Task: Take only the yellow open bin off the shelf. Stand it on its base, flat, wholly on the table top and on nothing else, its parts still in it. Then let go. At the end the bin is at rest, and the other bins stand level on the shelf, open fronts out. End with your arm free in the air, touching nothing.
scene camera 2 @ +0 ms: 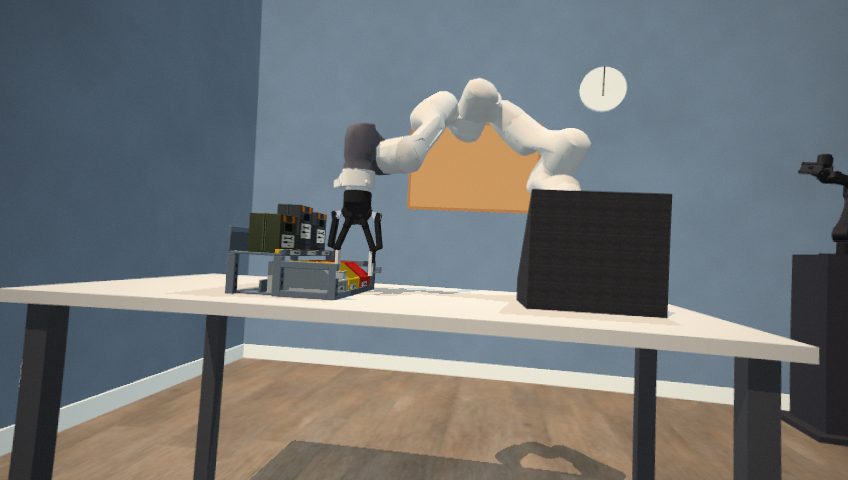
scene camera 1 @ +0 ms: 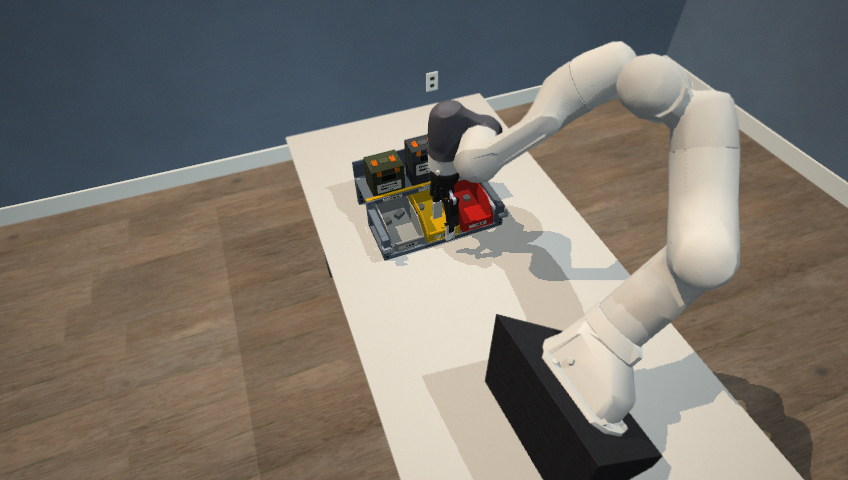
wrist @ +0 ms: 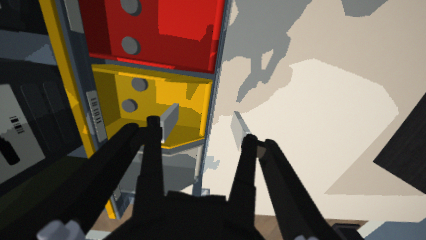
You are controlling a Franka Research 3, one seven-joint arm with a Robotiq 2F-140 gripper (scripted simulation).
Note:
I see my gripper (scene camera 2: 353,274), a yellow open bin (scene camera 1: 434,229), a red bin (scene camera 1: 477,212) and a grey bin (scene camera 1: 406,233).
The yellow open bin is seen too in the wrist view (wrist: 193,94). The grey bin is seen too in the wrist view (wrist: 179,168). My gripper shows as well in scene camera 1 (scene camera 1: 443,227) and in the wrist view (wrist: 205,115).

